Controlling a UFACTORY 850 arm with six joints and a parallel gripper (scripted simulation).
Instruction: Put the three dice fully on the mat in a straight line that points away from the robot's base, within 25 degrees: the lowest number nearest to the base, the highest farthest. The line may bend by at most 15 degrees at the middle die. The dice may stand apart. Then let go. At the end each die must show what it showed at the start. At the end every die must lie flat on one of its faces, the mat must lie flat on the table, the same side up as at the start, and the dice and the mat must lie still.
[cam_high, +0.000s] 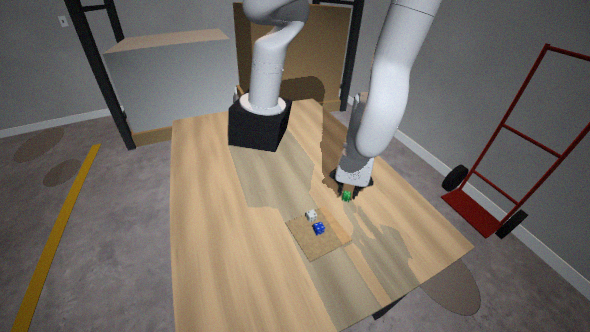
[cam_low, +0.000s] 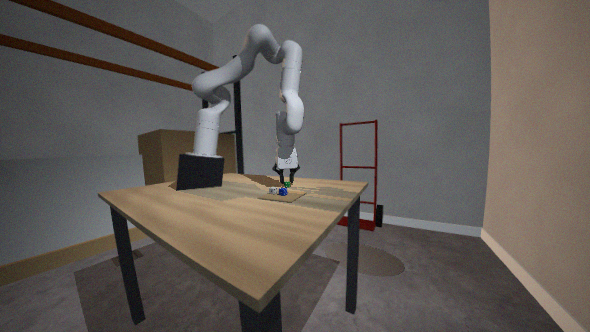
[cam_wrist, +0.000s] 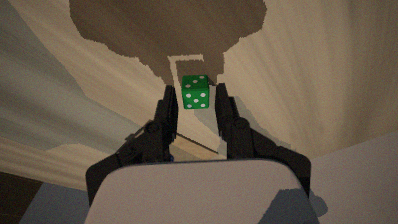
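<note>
My gripper is now 3 cm above the green die. From my hand the other things lie so: white die: 5 cm ahead, 14 cm to the right, 2 cm below; blue die: 10 cm ahead, 13 cm to the right, 2 cm below; tan mat: 10 cm ahead, 13 cm to the right, 4 cm below.
</note>
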